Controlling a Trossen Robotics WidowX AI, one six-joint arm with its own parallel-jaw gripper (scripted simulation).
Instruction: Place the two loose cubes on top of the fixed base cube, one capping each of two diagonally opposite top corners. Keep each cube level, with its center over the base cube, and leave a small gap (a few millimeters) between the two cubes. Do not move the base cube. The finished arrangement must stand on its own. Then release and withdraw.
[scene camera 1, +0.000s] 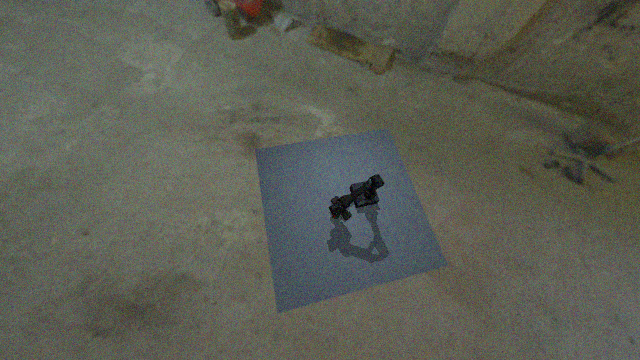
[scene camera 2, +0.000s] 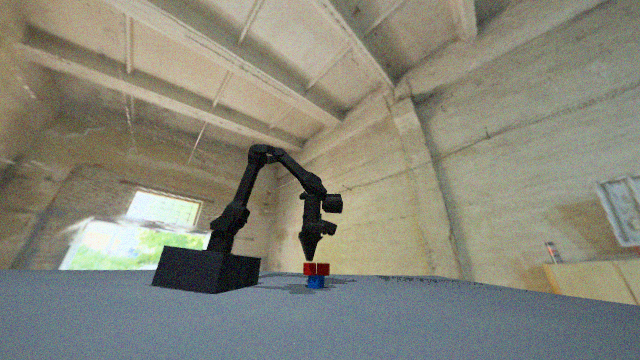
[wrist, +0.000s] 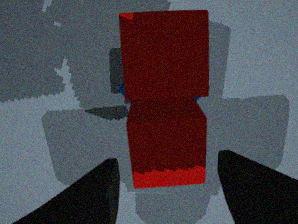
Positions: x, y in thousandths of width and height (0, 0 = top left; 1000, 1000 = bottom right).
Observation:
In view: my gripper (scene camera 2: 484, 726), a red cube (wrist: 549, 252) and a red cube (wrist: 562, 618).
My gripper also shows in the wrist view (wrist: 565, 734).

